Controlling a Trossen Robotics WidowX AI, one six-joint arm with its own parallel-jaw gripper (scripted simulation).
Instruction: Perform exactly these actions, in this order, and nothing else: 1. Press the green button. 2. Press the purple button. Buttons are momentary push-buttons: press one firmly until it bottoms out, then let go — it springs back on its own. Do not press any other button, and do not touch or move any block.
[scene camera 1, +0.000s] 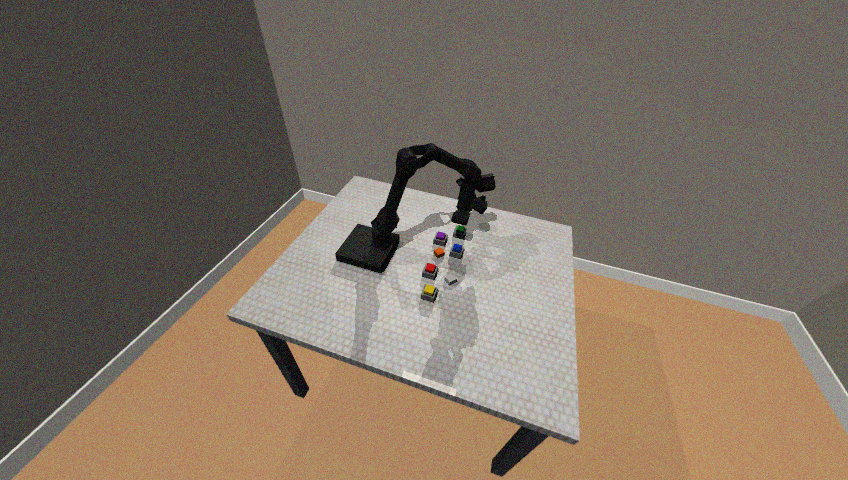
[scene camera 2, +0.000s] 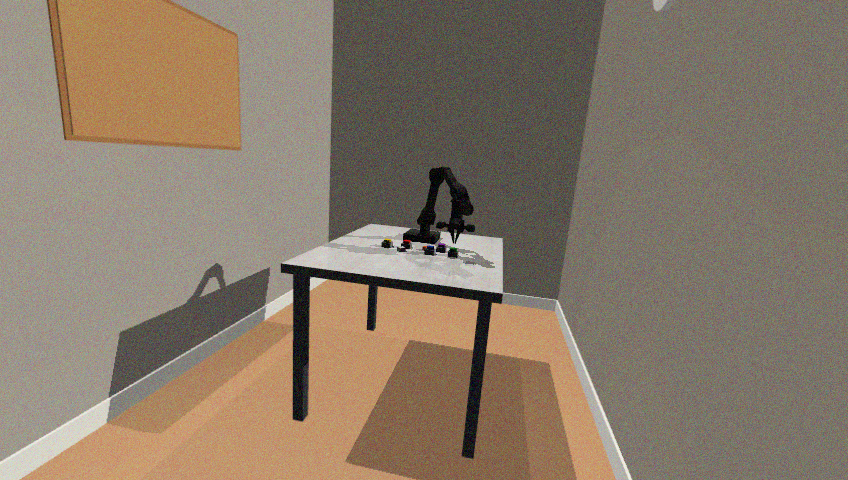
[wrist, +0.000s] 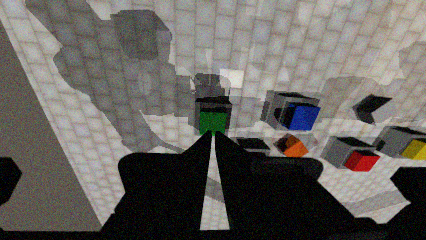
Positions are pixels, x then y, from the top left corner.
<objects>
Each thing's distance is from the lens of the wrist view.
gripper (wrist: 212, 134): 12 cm
grey block (wrist: 377, 110): 30 cm
</objects>
